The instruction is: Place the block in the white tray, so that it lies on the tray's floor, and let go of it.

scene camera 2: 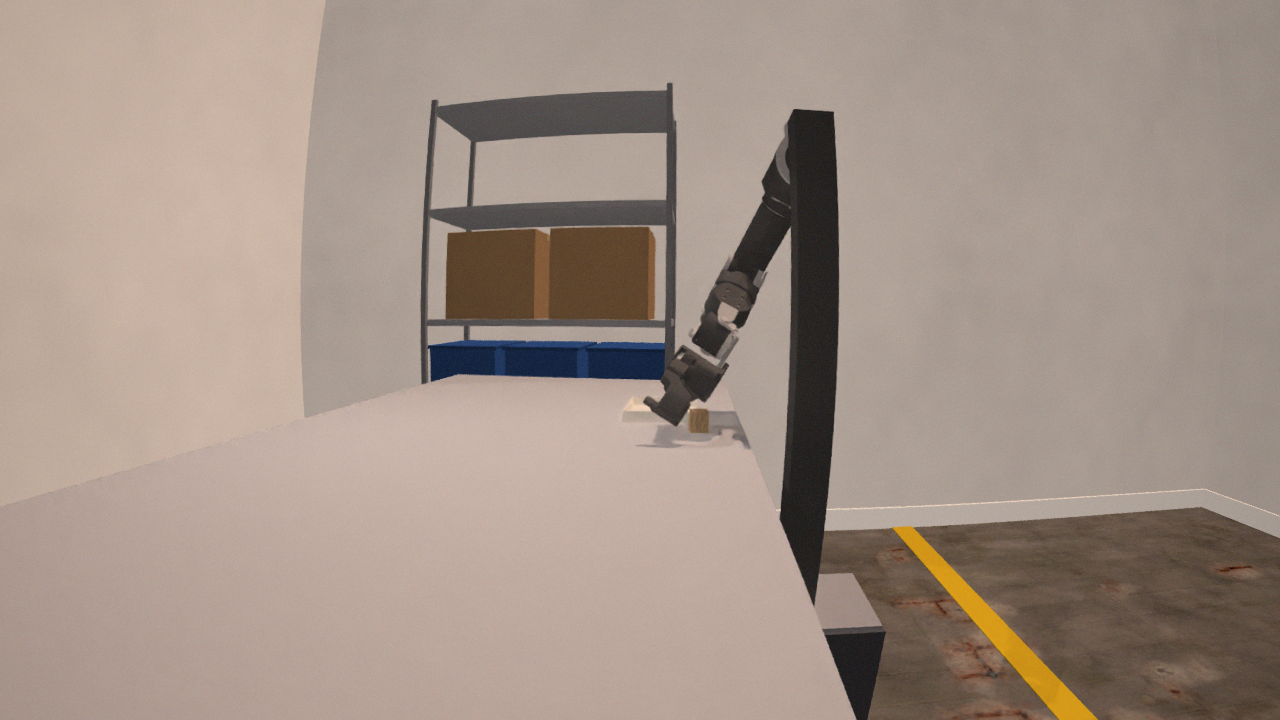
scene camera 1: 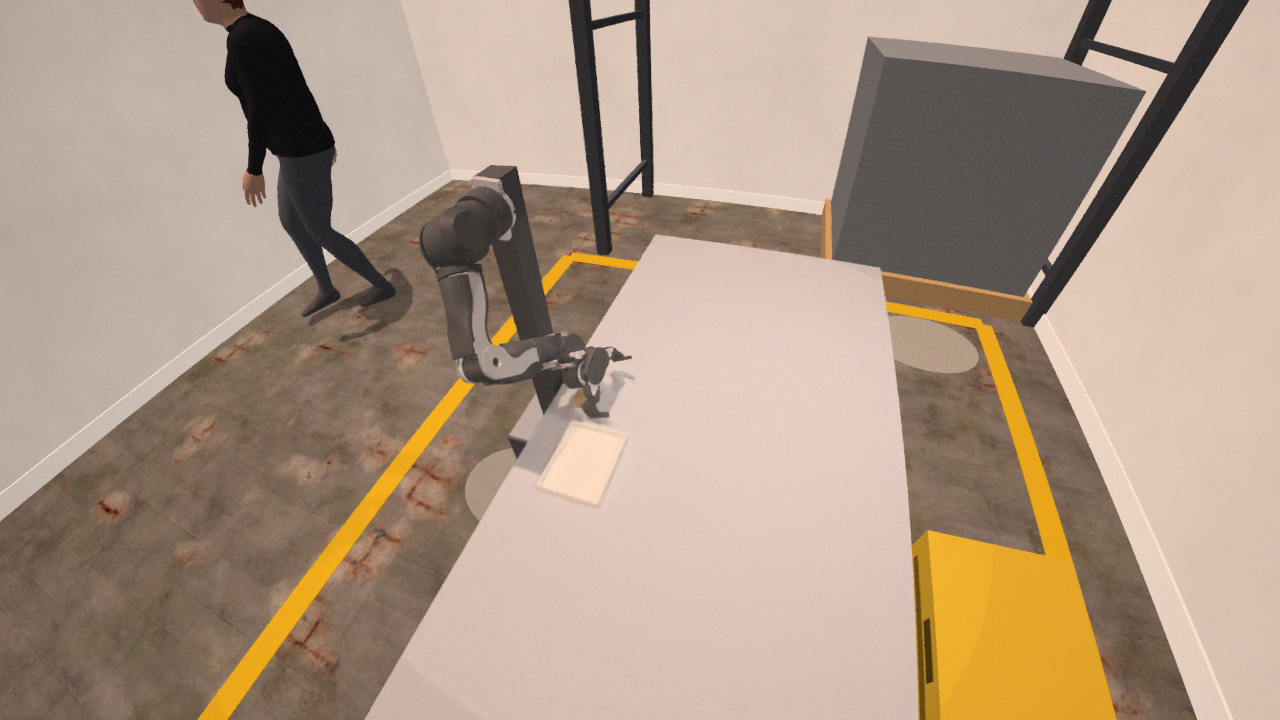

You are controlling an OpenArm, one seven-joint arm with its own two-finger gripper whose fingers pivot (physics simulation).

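Observation:
A small tan-brown block stands on the table, outside the tray, close to the table edge by the robot's post. It is partly hidden by the gripper in scene camera 1. The white tray lies flat just past the block as seen in scene camera 2, and part of it is hidden there. My gripper is open, with its fingers spread wide and tilted low over the table. It is beside the block, on the side towards the table's middle, and holds nothing.
The robot's dark post stands at the table edge next to the block. A yellow cabinet stands by the opposite table edge. A person is on the floor behind the arm. A shelf rack stands beyond the table's far end.

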